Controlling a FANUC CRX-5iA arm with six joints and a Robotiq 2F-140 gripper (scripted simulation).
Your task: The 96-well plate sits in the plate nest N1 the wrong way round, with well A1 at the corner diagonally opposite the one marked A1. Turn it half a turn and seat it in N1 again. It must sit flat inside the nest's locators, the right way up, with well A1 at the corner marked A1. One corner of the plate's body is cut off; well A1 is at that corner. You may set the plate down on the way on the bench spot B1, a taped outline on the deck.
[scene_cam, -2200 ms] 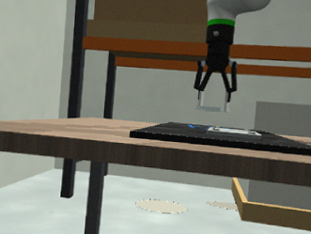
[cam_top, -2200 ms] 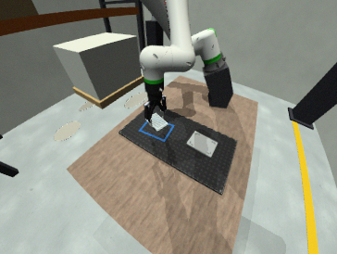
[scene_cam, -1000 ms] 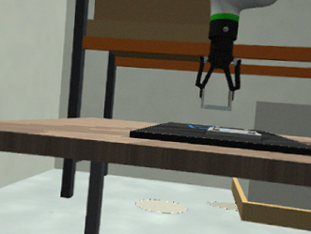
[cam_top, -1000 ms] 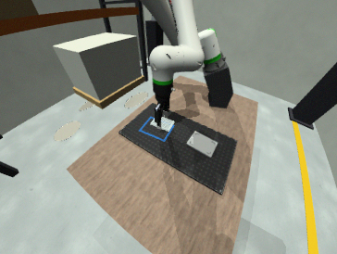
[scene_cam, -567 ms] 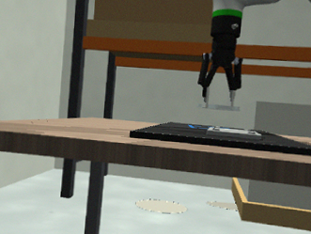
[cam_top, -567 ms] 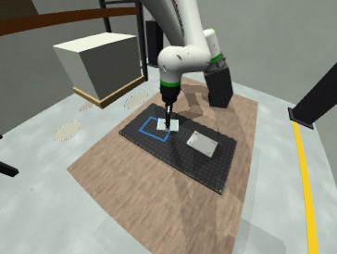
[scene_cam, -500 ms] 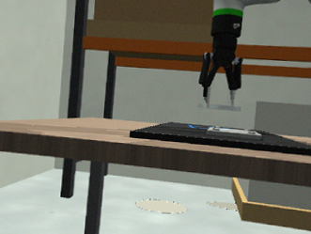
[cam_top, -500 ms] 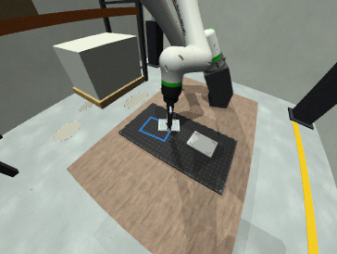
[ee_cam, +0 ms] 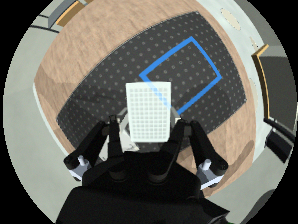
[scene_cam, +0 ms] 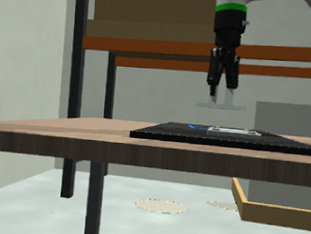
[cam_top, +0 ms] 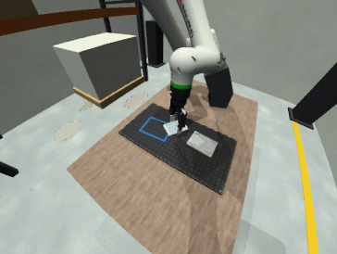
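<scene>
Right now the grey plate nest N1 is 3 cm behind my hand, 18 cm to the left of it and 9 cm below it. The rest, counted from my hand: white 96-well plate: 2 cm below.
</scene>
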